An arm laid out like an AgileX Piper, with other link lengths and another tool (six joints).
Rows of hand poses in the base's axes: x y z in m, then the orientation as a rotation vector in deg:
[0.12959, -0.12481, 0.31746, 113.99, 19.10, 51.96]
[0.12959, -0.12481, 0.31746, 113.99, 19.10, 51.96]
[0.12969, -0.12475, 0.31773, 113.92, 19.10, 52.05]
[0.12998, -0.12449, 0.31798, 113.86, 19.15, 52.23]
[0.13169, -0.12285, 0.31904, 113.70, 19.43, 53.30]
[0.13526, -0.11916, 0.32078, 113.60, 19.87, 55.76]
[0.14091, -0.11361, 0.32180, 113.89, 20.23, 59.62]
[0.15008, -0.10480, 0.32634, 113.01, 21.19, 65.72]
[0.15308, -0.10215, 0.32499, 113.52, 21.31, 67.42]
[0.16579, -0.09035, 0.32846, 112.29, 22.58, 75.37]
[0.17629, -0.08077, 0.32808, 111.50, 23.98, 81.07]
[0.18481, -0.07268, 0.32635, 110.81, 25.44, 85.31]
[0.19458, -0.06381, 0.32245, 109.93, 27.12, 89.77]
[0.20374, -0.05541, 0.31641, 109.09, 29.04, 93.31]
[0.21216, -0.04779, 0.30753, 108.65, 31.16, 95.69]
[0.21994, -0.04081, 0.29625, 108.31, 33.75, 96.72]
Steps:
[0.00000, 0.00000, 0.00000, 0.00, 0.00, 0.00]
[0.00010, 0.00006, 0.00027, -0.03, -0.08, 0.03]
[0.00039, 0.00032, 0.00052, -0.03, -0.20, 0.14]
[0.00210, 0.00196, 0.00158, 0.14, -0.80, 0.82]
[0.00567, 0.00565, 0.00332, 0.84, -2.16, 2.27]
[0.01132, 0.01120, 0.00434, 2.43, -4.21, 4.38]
[0.02049, 0.02001, 0.00888, 3.83, -7.76, 7.84]
[0.02349, 0.02266, 0.00753, 4.93, -8.48, 8.79]
[0.03620, 0.03446, 0.01100, 6.98, -12.96, 13.36]
[0.04670, 0.04404, 0.01062, 8.60, -15.85, 16.99]
[0.05522, 0.05213, 0.00889, 9.75, -17.83, 19.96]
[0.06499, 0.06100, 0.00499, 10.91, -19.87, 23.19]
[0.07415, 0.06940, -0.00105, 11.69, -21.29, 26.13]
[0.08257, 0.07702, -0.00993, 12.24, -21.86, 28.65]
[0.09035, 0.08400, -0.02121, 12.15, -21.53, 30.83]

